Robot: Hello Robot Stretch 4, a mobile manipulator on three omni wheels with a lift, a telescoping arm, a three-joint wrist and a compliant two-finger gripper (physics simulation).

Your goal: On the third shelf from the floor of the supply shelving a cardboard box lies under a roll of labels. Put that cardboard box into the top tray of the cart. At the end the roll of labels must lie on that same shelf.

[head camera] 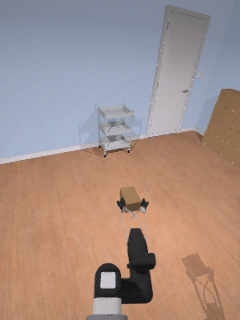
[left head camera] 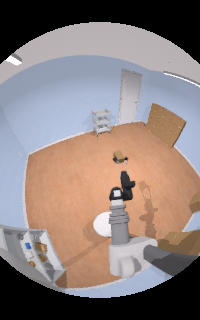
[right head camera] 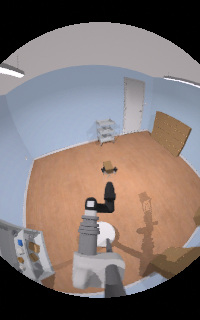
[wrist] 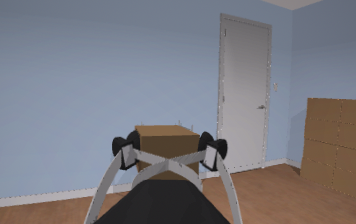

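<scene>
A brown cardboard box (head camera: 129, 193) (left head camera: 118, 155) (right head camera: 108, 165) (wrist: 167, 131) is held in the air between the fingertips of my gripper (head camera: 133, 204) (left head camera: 120, 160) (right head camera: 109, 170) (wrist: 170, 143), which is shut on it. The grey cart (head camera: 116, 146) (left head camera: 101, 120) (right head camera: 105, 131) stands against the blue wall, well beyond the box and apart from it. Its top tray (head camera: 117, 116) shows in the head camera view. The supply shelving (left head camera: 53, 256) (right head camera: 44, 255) is at the lower left of both side head views, with small items on it. I cannot make out the roll of labels there.
A white door (head camera: 176, 75) (left head camera: 130, 97) (right head camera: 133, 105) (wrist: 245, 95) is right of the cart. A stack of large brown boxes (head camera: 225, 122) (left head camera: 166, 125) (right head camera: 171, 133) (wrist: 330, 145) stands farther right. More brown boxes (left head camera: 180, 242) (right head camera: 175, 262) are at the lower right, near the robot.
</scene>
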